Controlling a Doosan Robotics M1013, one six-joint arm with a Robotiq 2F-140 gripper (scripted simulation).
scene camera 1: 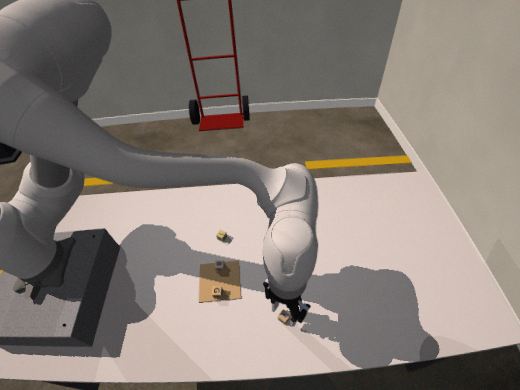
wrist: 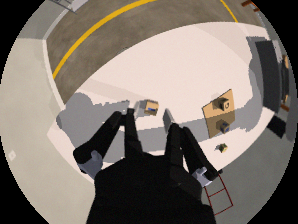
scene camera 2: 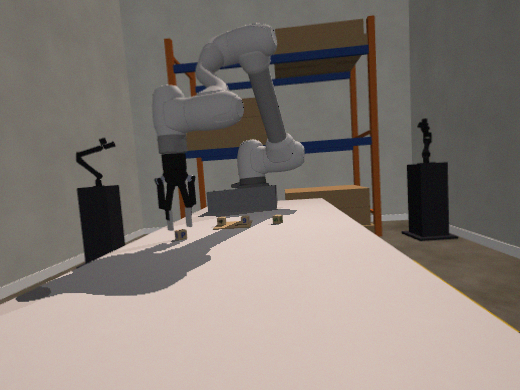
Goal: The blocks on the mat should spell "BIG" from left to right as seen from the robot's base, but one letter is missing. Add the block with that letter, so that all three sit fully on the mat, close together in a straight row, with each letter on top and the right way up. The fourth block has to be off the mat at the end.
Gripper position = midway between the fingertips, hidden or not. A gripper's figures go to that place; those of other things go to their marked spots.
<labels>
My gripper (wrist: pixel 151 110) is 0.21 m from the lens. A tan mat (wrist: pixel 214 116): 0.33 m from the lens.
</labels>
